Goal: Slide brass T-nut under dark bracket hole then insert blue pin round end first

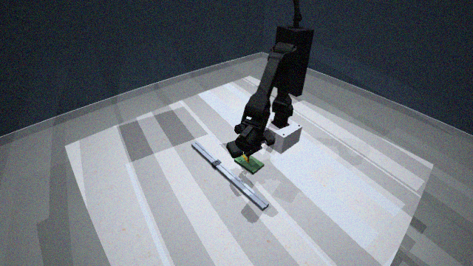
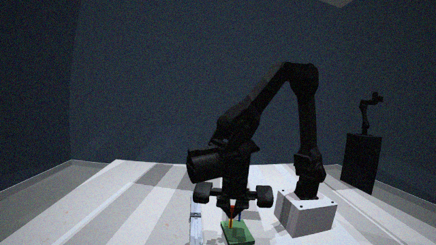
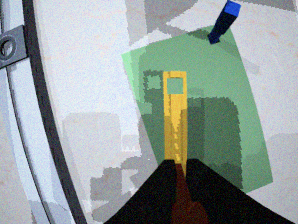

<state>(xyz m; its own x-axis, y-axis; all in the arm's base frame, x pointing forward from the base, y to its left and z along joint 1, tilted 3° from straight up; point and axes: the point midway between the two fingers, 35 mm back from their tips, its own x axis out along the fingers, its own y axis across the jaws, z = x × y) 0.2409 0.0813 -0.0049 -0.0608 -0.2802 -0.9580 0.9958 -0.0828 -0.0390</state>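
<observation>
The green tray is 3 cm behind my gripper tip, 4 cm to the right of it and 6 cm below it. The rest, counted from my gripper tip: blue pin 3 cm behind, 6 cm to the right, 4 cm below; brass T-nut 2 cm to the right; aluminum rail 10 cm ahead, 5 cm to the right, 5 cm below.
</observation>
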